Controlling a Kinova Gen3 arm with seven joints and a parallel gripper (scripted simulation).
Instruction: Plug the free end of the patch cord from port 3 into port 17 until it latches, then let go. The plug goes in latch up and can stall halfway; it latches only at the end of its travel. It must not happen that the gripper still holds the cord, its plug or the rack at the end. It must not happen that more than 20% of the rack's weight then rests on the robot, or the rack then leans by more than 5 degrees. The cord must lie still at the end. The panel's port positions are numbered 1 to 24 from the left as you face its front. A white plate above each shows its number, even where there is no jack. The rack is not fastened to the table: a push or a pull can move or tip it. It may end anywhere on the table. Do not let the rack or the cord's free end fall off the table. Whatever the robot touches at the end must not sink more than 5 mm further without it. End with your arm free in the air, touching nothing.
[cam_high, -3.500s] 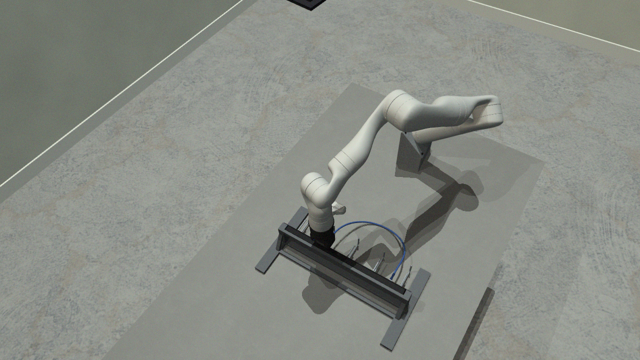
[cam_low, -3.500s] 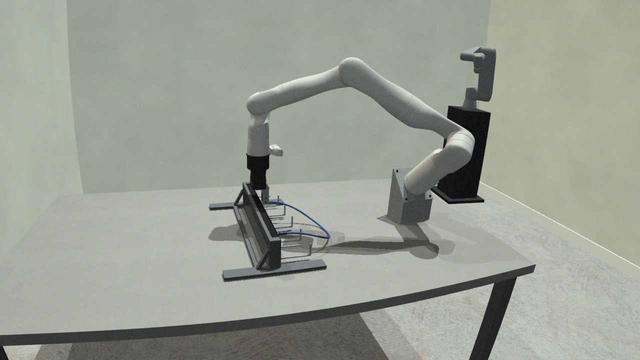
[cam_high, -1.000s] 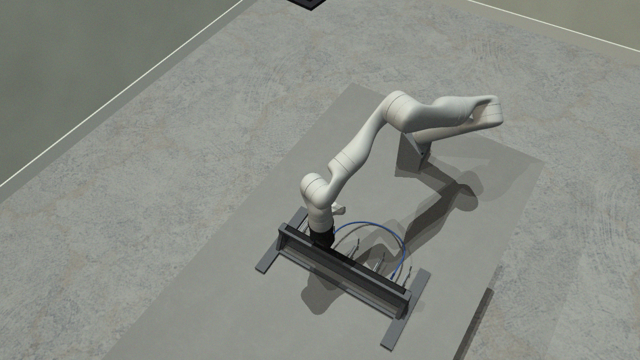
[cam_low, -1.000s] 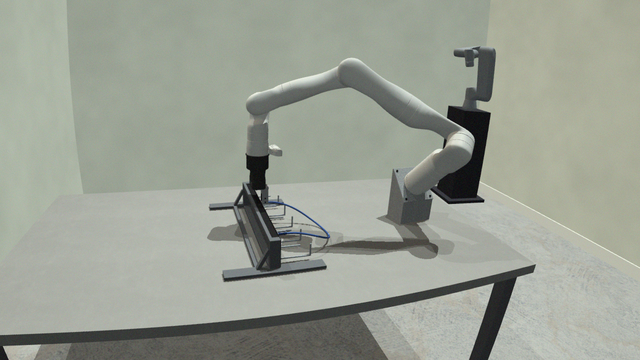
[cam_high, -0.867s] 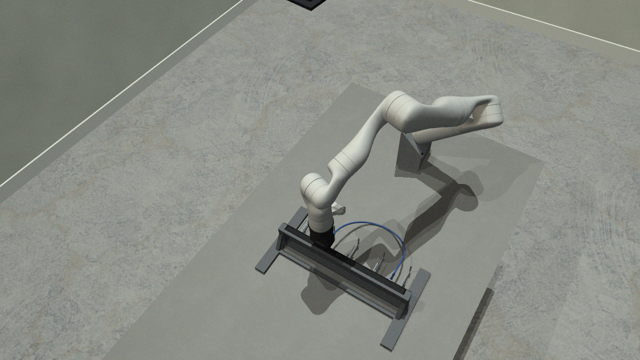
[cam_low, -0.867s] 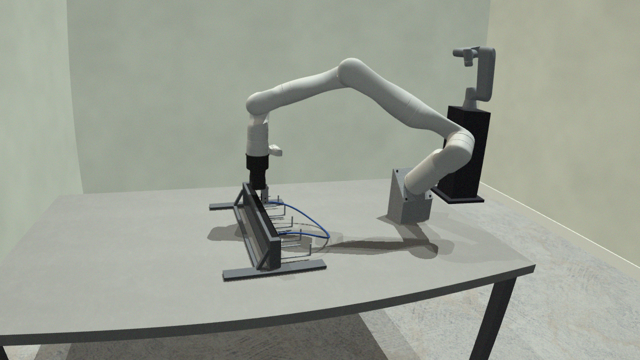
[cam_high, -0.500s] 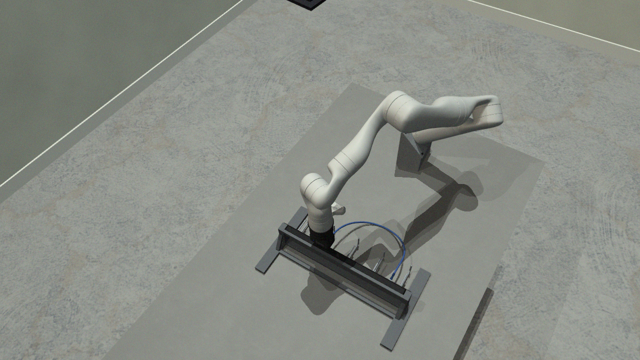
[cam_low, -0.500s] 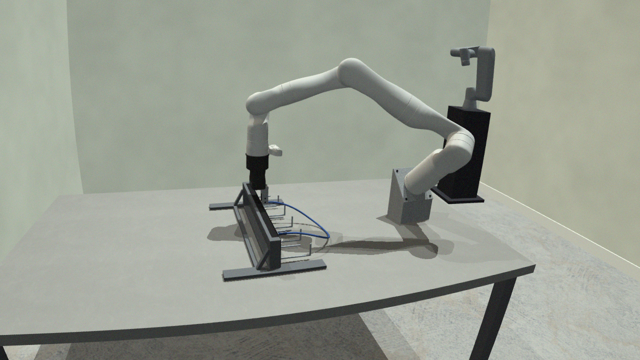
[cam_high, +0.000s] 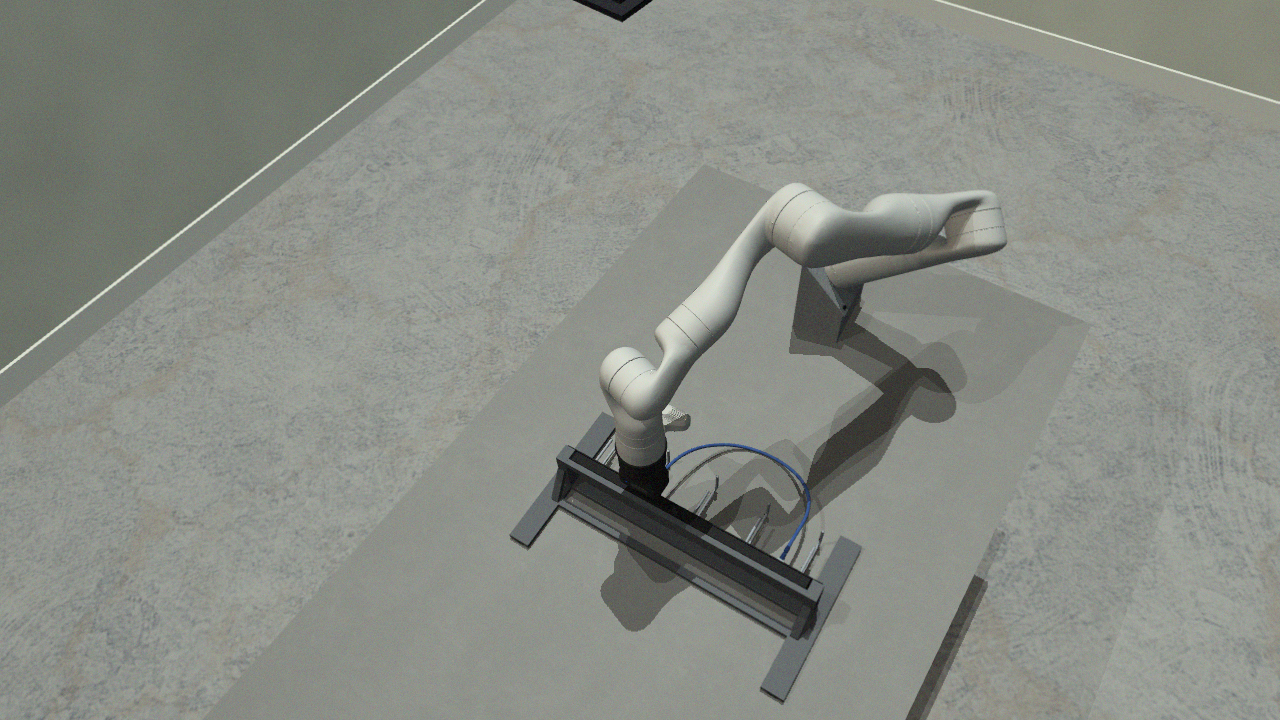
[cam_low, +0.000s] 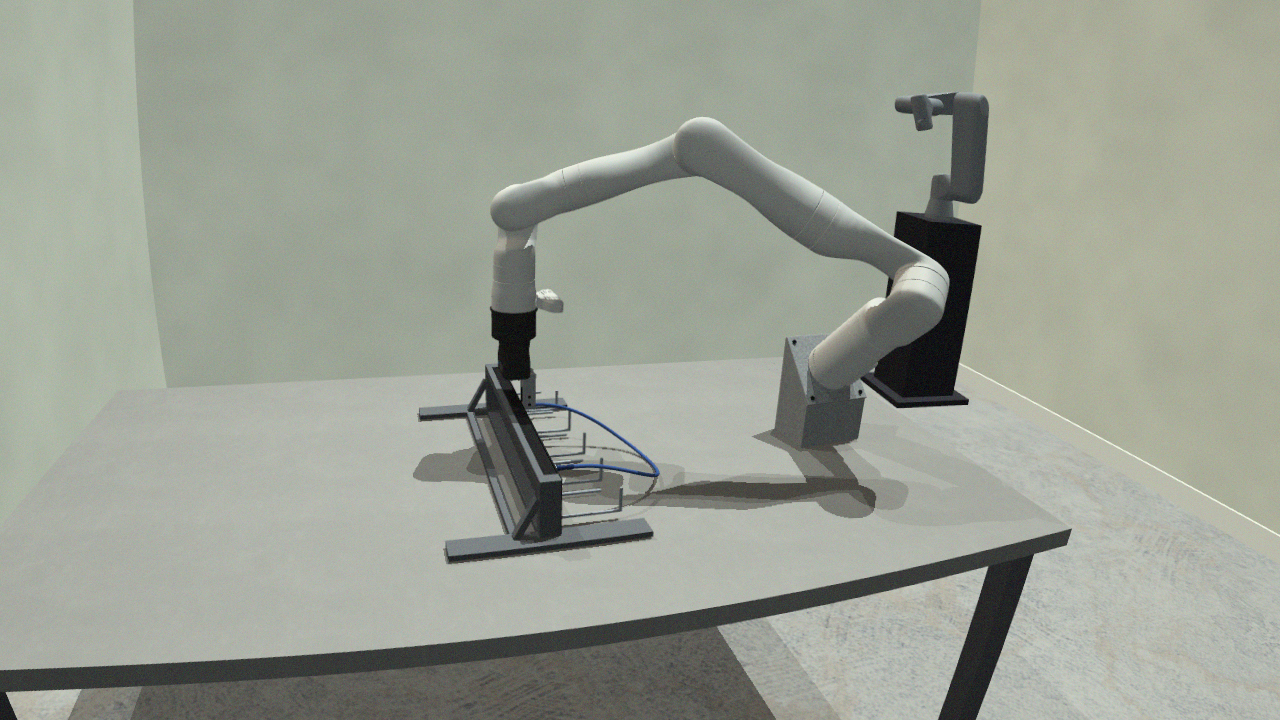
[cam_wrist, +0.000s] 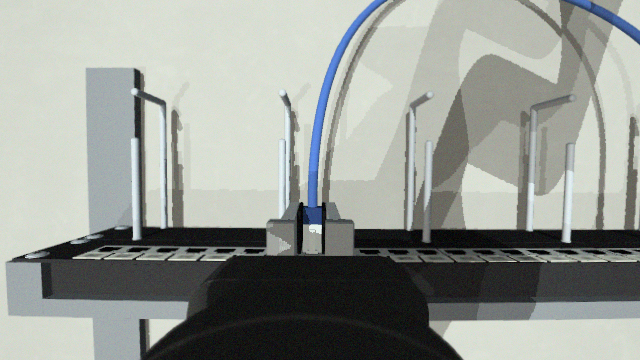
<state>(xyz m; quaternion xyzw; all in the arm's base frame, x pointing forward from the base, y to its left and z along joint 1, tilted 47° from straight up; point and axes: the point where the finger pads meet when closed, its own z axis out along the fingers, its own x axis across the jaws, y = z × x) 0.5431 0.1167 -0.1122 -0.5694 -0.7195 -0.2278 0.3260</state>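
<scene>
The plug lies 1 cm ahead of my hand and 1 cm below it.
</scene>
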